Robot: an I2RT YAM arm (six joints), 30 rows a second.
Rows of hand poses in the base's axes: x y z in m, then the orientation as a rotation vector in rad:
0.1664 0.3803 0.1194 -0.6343 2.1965 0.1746
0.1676 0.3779 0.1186 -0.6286 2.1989 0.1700
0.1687 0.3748 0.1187 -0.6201 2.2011 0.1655
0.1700 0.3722 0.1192 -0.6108 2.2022 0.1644
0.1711 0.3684 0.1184 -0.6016 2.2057 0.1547
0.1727 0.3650 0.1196 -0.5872 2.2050 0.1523
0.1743 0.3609 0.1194 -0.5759 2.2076 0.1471
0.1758 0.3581 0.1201 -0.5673 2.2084 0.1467
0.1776 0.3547 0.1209 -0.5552 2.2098 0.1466
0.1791 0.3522 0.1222 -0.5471 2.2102 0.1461
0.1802 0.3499 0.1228 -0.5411 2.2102 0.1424
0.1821 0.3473 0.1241 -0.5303 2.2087 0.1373
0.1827 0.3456 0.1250 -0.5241 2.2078 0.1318
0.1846 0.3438 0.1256 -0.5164 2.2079 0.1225
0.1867 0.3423 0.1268 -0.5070 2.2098 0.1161
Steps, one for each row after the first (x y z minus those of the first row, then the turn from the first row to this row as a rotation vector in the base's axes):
0.0012 -0.0024 -0.0008 -0.0015 0.0004 -0.0059
0.0023 -0.0055 -0.0007 -0.0019 0.0004 -0.0138
0.0036 -0.0081 -0.0002 0.0006 0.0000 -0.0209
0.0047 -0.0119 -0.0010 -0.0034 -0.0001 -0.0311
0.0063 -0.0153 0.0002 0.0006 -0.0029 -0.0420
0.0079 -0.0194 0.0000 0.0007 -0.0030 -0.0522
0.0094 -0.0222 0.0007 0.0034 -0.0032 -0.0585
0.0112 -0.0256 0.0015 0.0075 -0.0031 -0.0674
0.0127 -0.0281 0.0028 0.0101 -0.0037 -0.0734
0.0138 -0.0304 0.0034 0.0098 -0.0052 -0.0789
0.0157 -0.0330 0.0047 0.0107 -0.0089 -0.0880
0.0163 -0.0347 0.0056 0.0095 -0.0116 -0.0942
0.0182 -0.0365 0.0062 0.0059 -0.0144 -0.1028
0.0203 -0.0380 0.0074 0.0046 -0.0150 -0.1119

